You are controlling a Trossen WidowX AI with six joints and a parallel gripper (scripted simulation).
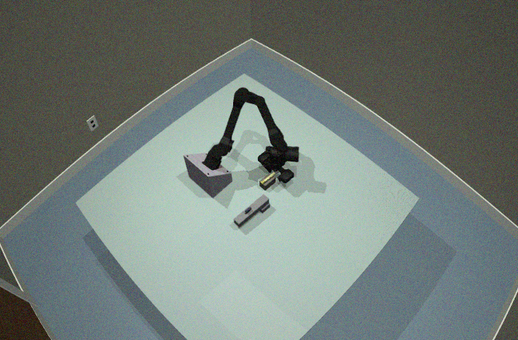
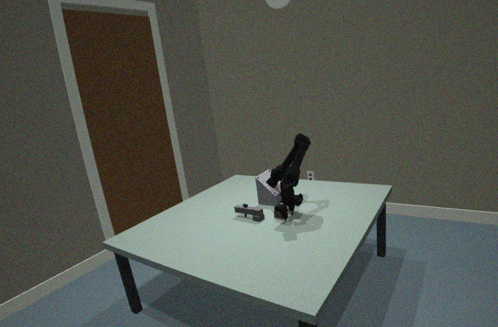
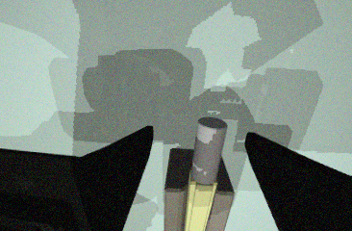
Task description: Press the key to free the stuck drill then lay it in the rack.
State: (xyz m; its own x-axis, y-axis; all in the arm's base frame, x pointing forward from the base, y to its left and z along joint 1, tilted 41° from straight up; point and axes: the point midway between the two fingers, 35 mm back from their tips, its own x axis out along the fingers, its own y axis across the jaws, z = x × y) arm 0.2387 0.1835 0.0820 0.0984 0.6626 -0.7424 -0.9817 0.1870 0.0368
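The dark rack lies 5 cm to the right of my gripper tip, 1 cm behind it and 1 cm above it. Round my gripper tip: dark key 25 cm to the right, 4 cm above, 3 cm ahead; long grey block 23 cm to the right, 4 cm ahead, 3 cm above.
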